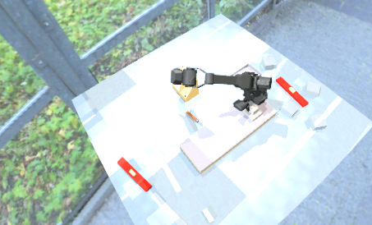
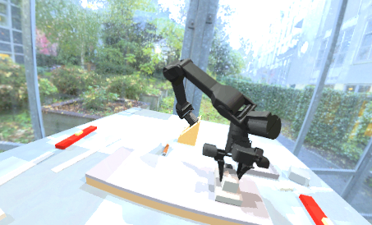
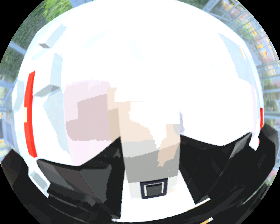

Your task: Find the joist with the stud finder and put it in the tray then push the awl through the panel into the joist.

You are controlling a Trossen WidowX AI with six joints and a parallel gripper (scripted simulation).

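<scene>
Now: gripper tip 2 cm below the stud finder and 2 cm past it. Also, from my gripper tip: tray 21 cm behind, 18 cm to the left, 5 cm below; awl 24 cm to the right, 17 cm behind, 6 cm below; light 4 cm behind, 3 cm above.
</scene>
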